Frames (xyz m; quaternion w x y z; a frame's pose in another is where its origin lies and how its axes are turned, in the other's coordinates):
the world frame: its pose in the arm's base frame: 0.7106 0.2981 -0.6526 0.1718 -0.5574 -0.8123 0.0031
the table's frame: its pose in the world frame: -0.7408 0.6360 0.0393 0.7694 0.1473 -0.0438 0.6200
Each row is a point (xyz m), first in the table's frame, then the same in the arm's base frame.
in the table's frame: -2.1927 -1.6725 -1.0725
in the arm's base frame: -0.1595 -0.3559 1.4123
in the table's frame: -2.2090 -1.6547 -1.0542
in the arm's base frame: -0.1736 -0.3764 1.3950
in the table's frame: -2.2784 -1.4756 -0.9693
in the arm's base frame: -0.1932 -0.5423 1.2677
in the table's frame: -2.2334 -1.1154 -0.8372
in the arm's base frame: -0.0804 -0.7702 0.9770
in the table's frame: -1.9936 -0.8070 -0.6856
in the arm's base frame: 0.1371 -0.8360 0.6249
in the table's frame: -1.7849 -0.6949 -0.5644
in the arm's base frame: 0.2652 -0.7743 0.4000
